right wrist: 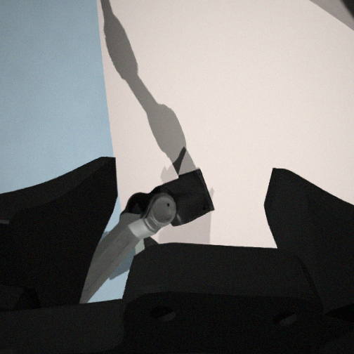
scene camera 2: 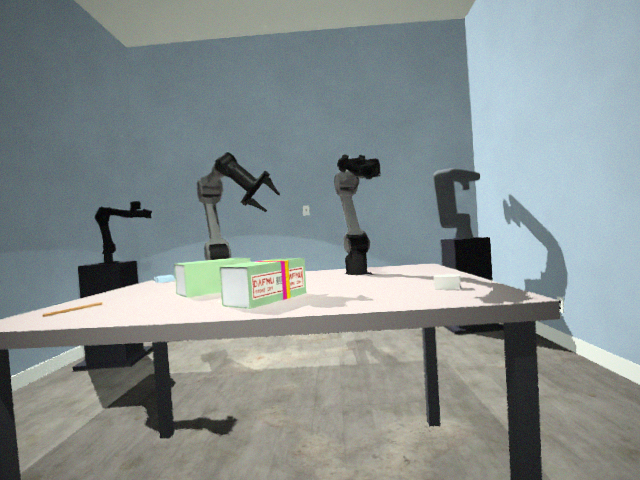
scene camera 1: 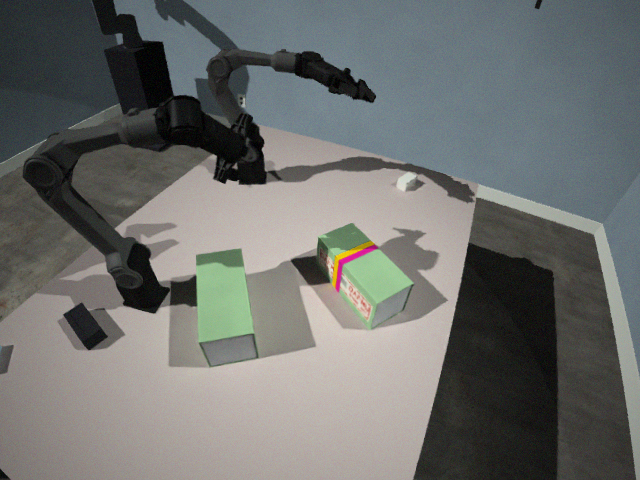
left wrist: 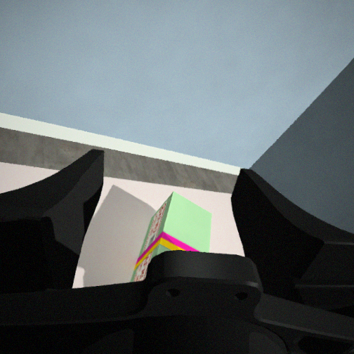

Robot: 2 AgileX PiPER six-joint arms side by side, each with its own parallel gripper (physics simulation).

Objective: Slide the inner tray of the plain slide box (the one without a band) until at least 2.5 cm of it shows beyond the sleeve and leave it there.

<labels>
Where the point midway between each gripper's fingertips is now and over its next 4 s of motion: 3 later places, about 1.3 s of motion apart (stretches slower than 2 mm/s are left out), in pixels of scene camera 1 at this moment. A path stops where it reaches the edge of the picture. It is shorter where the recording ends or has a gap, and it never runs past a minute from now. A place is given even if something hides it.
My left gripper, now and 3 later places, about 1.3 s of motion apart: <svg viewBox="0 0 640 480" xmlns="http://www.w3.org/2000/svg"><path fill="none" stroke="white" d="M365 96L366 96L298 151L253 192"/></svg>
My right gripper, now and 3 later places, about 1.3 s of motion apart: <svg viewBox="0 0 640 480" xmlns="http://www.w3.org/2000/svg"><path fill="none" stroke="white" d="M253 159L244 190L238 218L213 297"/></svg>
</labels>
